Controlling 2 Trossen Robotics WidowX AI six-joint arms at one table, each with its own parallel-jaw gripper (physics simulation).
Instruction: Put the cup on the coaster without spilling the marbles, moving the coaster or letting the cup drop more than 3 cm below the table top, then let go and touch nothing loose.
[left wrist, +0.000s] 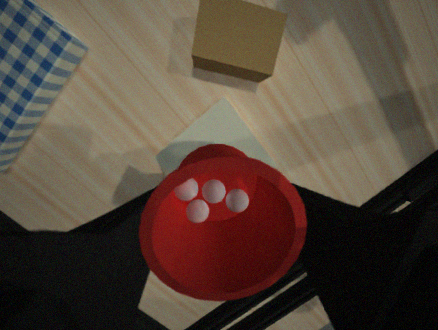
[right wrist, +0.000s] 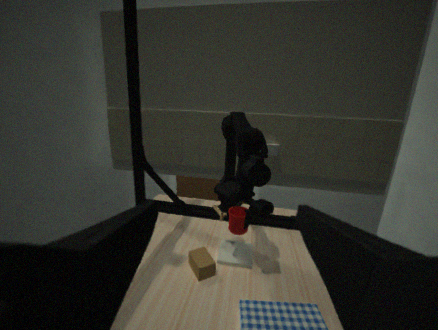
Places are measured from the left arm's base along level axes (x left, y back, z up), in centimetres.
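Pixels of known places: left gripper, between the fingertips: (left wrist: 220, 188) (right wrist: 236, 223); right gripper, between the fingertips: (right wrist: 228, 209).
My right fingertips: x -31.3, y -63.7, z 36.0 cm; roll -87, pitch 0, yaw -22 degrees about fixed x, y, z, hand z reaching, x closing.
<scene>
Behind a point stands the place of what it marks.
The red cup (left wrist: 225, 260) @[x -6.0, y -25.4, z 11.5 cm] (right wrist: 237, 221) @[x -10.5, y -28.9, z 11.6 cm] is held roughly upright above the table, with a gap below it in the right wrist view. Several pale marbles (left wrist: 214, 191) @[x -8.9, y -26.8, z 9.1 cm] lie inside near its bottom. My left gripper (left wrist: 220, 188) @[x -9.3, y -26.5, z 9.3 cm] is shut on the cup, its dark fingers on either side. The pale square coaster (left wrist: 222, 117) @[x -13.5, y -26.6, z -1.6 cm] (right wrist: 234, 260) @[x -10.6, y -29.1, z -1.6 cm] lies flat on the table, partly hidden by the cup in the left wrist view. In the right wrist view it shows below the cup, with shadow on it. My right gripper is open and empty, far from the cup.
A tan block (left wrist: 240, 37) @[x -20.5, y -27.5, z 1.4 cm] (right wrist: 202, 262) @[x -21.2, y -29.9, z 1.4 cm] lies on the table near the coaster. A blue-and-white checked item (left wrist: 30, 70) @[x -12.1, y -45.6, z -0.4 cm] (right wrist: 282, 315) @[x -9.1, y -49.1, z -0.4 cm] lies nearer the right arm. A small tan piece (right wrist: 219, 212) @[x -4.4, y -2.2, z -0.2 cm] shows beside the cup. A black post (right wrist: 132, 100) @[x -36.8, y 16.5, z 45.3 cm] stands at the left.
</scene>
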